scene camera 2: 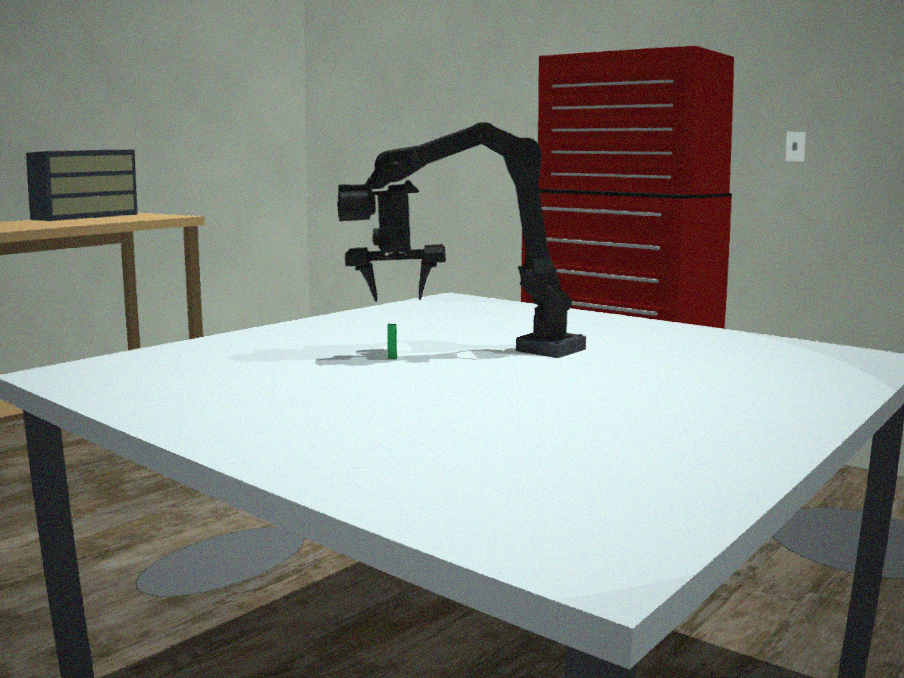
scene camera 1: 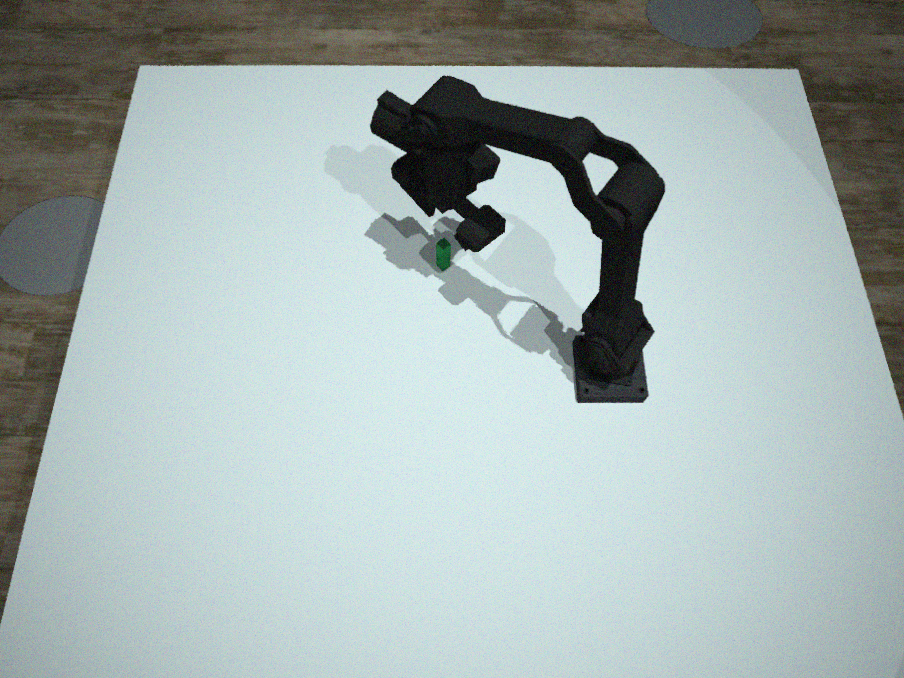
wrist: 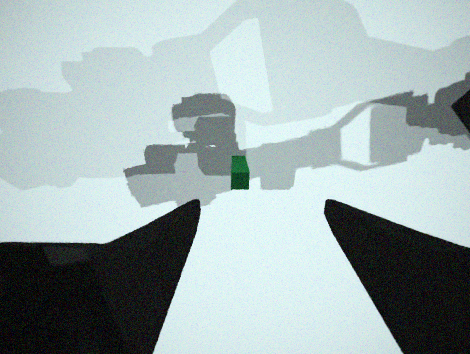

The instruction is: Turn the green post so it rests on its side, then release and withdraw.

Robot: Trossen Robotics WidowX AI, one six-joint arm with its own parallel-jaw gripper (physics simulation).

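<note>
The green post [scene camera 1: 443,255] [scene camera 2: 392,341] [wrist: 240,172] stands upright on the white table [scene camera 1: 408,474] [scene camera 2: 467,437]. My gripper [scene camera 2: 397,299] [wrist: 261,205] is open and empty, its fingers pointing down. In the scene camera 2 view it hangs above the post, with a gap between the fingertips and the post's top. In the wrist view the post shows beyond the fingertips, between them across the picture and a little nearer the left one. In the scene camera 1 view the fingertips are partly hidden by the gripper's own body.
The arm's base [scene camera 1: 611,386] [scene camera 2: 551,344] stands on the table to the right of the post. The arm's shadow falls around the post. Behind the table are a red cabinet [scene camera 2: 620,131] and a wooden bench [scene camera 2: 167,220] bearing a small drawer box [scene camera 2: 91,183].
</note>
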